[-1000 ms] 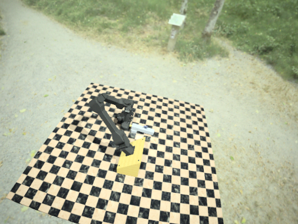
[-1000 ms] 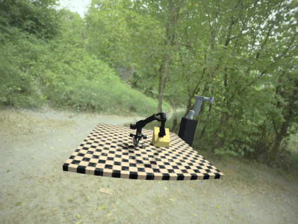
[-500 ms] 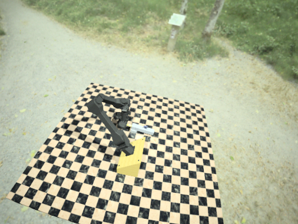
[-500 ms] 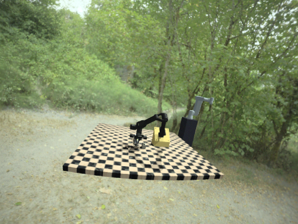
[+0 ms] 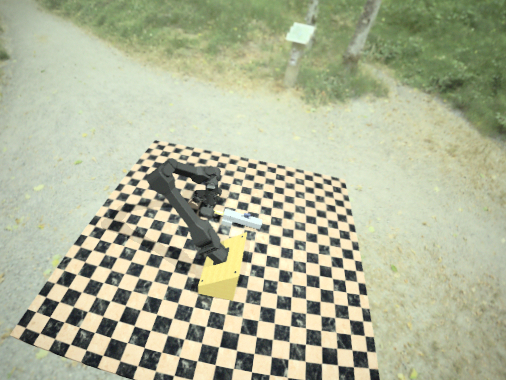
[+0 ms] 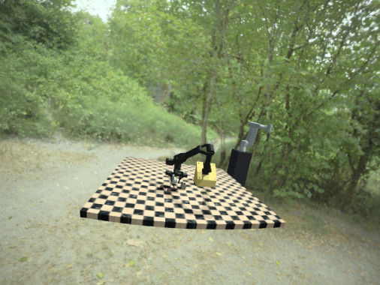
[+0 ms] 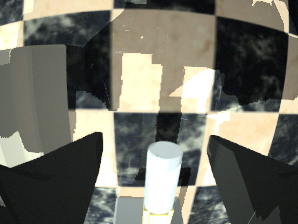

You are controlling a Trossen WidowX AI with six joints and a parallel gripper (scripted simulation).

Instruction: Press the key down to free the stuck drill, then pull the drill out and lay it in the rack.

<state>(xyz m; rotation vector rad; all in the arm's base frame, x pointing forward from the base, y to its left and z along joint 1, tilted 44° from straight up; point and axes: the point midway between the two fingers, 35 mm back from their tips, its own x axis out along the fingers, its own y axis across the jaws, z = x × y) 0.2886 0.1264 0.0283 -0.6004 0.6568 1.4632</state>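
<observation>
Now: the yellow drill 5 cm to the right of my gripper tip and 3 cm above it. The rest, counted from my gripper tip: grey rack: 8 cm behind, 2 cm to the left; then blue key: 1 cm behind, 18 cm to the right, 3 cm above; then grey block: 1 cm behind, 15 cm to the right, 1 cm above.
</observation>
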